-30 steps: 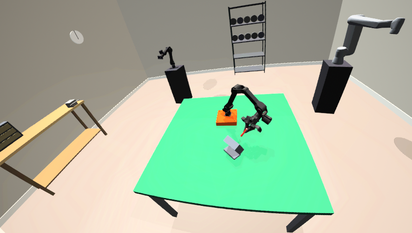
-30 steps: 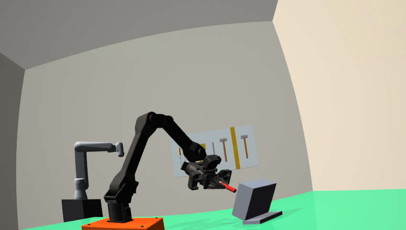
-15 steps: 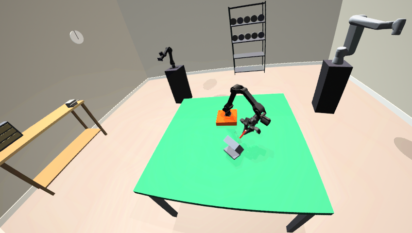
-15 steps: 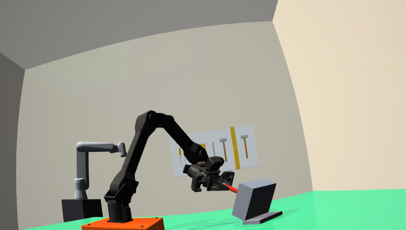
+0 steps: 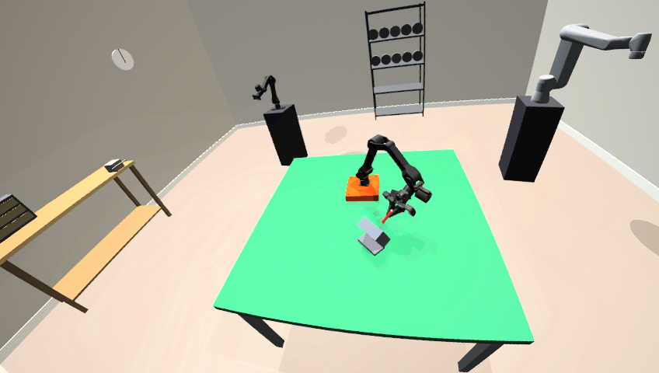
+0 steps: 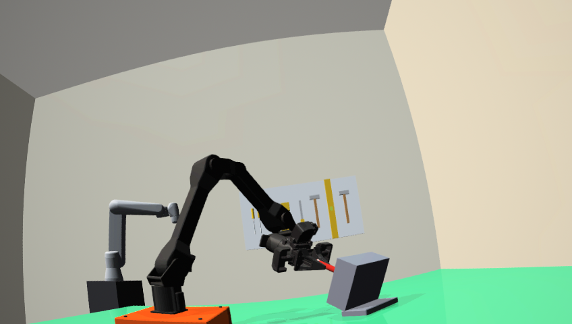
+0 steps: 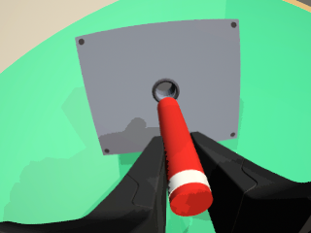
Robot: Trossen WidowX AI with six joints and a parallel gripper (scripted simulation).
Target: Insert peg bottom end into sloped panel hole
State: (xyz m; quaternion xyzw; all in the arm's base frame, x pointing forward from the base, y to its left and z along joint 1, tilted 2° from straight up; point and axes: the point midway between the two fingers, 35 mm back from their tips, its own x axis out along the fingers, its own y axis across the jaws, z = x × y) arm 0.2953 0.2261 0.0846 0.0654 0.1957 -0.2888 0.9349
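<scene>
Now: gripper tip 70 mm short of the grey sloped panel, 50 mm to the left of it and 40 mm above it. From my gripper tip the other things lie so: red round peg 10 mm to the left, 10 mm behind, 10 mm above.
</scene>
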